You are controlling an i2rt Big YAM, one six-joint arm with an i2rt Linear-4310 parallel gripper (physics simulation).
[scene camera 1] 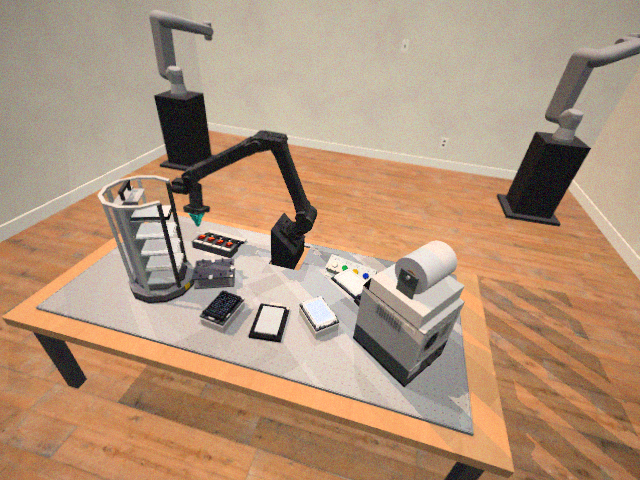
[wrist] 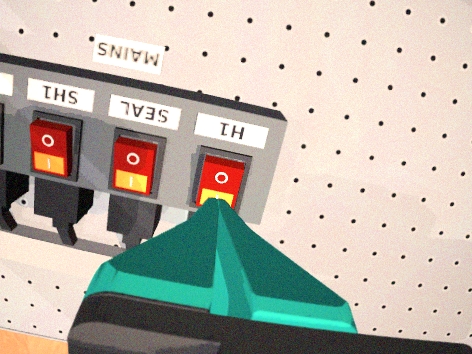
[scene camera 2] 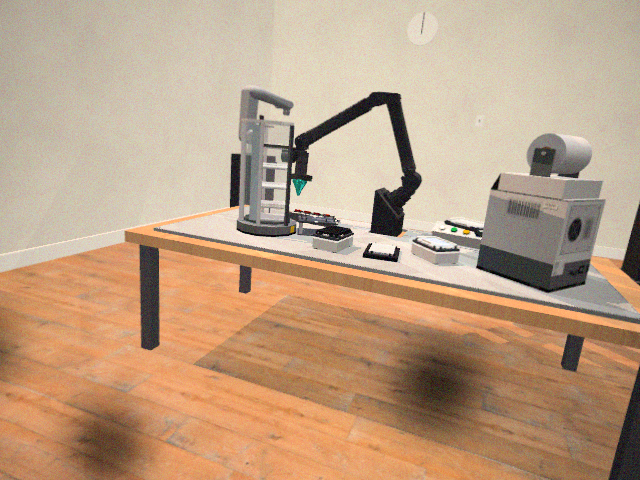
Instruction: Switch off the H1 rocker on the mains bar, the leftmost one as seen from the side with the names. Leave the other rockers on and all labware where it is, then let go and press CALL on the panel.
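Places are measured from the arm's base along level axes (x ahead, y left, z up), in centimetres.
Pixels of known places: gripper, fingertip midpoint: point(scene camera 1: 198, 226) point(wrist: 213, 212) point(scene camera 2: 298, 195); arm's base, origin of the base link: point(scene camera 1: 290, 233) point(scene camera 2: 391, 203).
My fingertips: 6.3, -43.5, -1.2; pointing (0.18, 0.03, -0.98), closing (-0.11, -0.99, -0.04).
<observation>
For each thing: its top centre in the pictures, then the offset to it from my fingertips, as dx, dy, dz. "pt": a spot on its surface instead.
- mains bar, surface spot: point(wrist: 175, 165) pt -1.0, +2.6, -8.0
- H1 rocker, middle of its top: point(wrist: 219, 189) -1.7, -0.1, -6.7
- SEAL rocker, middle of its top: point(wrist: 131, 170) -1.2, +4.9, -6.7
- SH1 rocker, middle of its top: point(wrist: 46, 151) -0.7, +9.9, -6.7
- panel, middle of its top: point(scene camera 2: 462, 225) point(scene camera 1: 352, 264) +0.7, +74.9, -3.6
- tall round plate rack, surface spot: point(scene camera 1: 171, 232) pt +26.8, +6.6, +15.5
- grey block, surface spot: point(scene camera 1: 214, 279) pt +20.4, +17.5, -11.3
- large sealer machine, middle of its top: point(scene camera 1: 427, 249) point(scene camera 2: 559, 134) +32.8, +97.4, +33.6
The mains bar point(scene camera 1: 216, 250) point(scene camera 2: 315, 220) point(wrist: 175, 165) lies at the back left of the table. In the wrist view its names are upside down. The H1 rocker point(wrist: 221, 176) is at the right end, with the SEAL rocker point(wrist: 134, 162) and SH1 rocker point(wrist: 51, 147) to its left. All three show a red O part and an orange or yellow I part. My gripper point(scene camera 1: 196, 224) point(scene camera 2: 298, 193) point(wrist: 213, 212) is shut and empty, pointing down above the bar. Its tip covers part of H1's yellow I end. The panel point(scene camera 1: 349, 264) point(scene camera 2: 455, 236) has coloured buttons; its CALL label is not readable.
A tall round plate rack point(scene camera 1: 171, 232) point(scene camera 2: 291, 175) stands close beside the gripper. A grey block point(scene camera 1: 214, 279) lies in front of the bar. Several plates on stands are nearer the front. A large sealer machine point(scene camera 1: 385, 330) point(scene camera 2: 522, 222) stands at the right, near the panel.
</observation>
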